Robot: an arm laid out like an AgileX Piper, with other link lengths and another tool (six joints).
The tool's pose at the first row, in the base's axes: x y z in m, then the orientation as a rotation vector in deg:
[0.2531 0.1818 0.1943 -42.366 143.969 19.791]
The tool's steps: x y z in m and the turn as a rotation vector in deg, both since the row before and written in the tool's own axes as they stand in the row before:
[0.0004 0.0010 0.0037 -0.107 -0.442 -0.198]
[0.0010 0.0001 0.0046 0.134 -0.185 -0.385]
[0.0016 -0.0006 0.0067 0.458 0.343 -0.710]
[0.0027 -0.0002 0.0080 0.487 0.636 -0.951]
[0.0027 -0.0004 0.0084 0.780 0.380 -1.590]
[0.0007 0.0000 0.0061 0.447 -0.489 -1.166]
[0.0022 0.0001 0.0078 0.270 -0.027 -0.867]
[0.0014 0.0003 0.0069 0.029 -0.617 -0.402]
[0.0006 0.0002 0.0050 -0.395 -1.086 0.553]
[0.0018 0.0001 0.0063 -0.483 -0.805 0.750]
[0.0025 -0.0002 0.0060 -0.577 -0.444 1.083]
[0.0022 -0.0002 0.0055 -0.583 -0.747 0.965]
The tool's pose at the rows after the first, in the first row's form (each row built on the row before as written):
[0.2537 0.1838 0.1911 -42.497 143.466 19.986]
[0.2547 0.1852 0.1867 -42.851 143.117 19.733]
[0.2565 0.1865 0.1802 -43.658 143.108 18.796]
[0.2578 0.1880 0.1720 -44.848 143.251 17.645]
[0.2594 0.1894 0.1634 -46.613 142.827 15.976]
[0.2613 0.1911 0.1578 -47.693 141.792 15.173]
[0.2629 0.1927 0.1500 -48.625 141.332 14.536]
[0.2646 0.1945 0.1434 -48.898 140.564 14.582]
[0.2662 0.1960 0.1389 -48.046 139.852 15.669]
[0.2676 0.1974 0.1327 -47.089 139.490 16.830]
[0.2686 0.1982 0.1263 -45.894 139.612 18.104]
[0.2696 0.1991 0.1205 -44.736 139.381 19.436]

